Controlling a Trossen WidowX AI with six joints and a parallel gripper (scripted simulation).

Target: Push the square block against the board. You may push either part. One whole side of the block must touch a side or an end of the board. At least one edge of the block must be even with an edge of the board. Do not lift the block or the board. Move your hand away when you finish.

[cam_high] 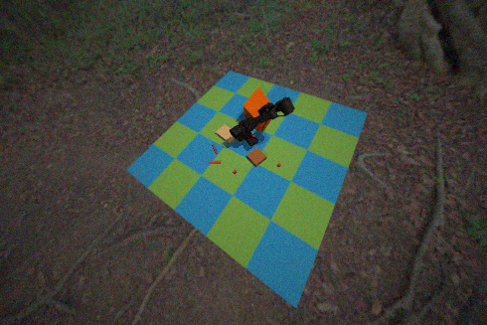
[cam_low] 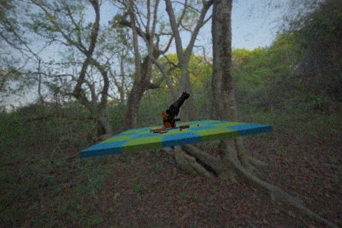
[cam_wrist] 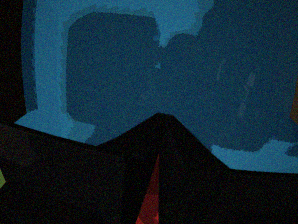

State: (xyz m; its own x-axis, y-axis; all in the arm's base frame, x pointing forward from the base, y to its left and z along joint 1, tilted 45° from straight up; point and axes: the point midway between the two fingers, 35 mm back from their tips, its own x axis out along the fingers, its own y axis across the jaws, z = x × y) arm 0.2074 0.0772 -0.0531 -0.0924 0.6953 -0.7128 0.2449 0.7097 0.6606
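Right now my gripper tip is 60 mm short of the square block, 130 mm to the right of it and 10 mm below it. Also, from my gripper tip: board (40 mm ahead, 160 mm to the right, 10 mm above); then small red cube (40 mm behind, 10 mm to the left, 10 mm above).
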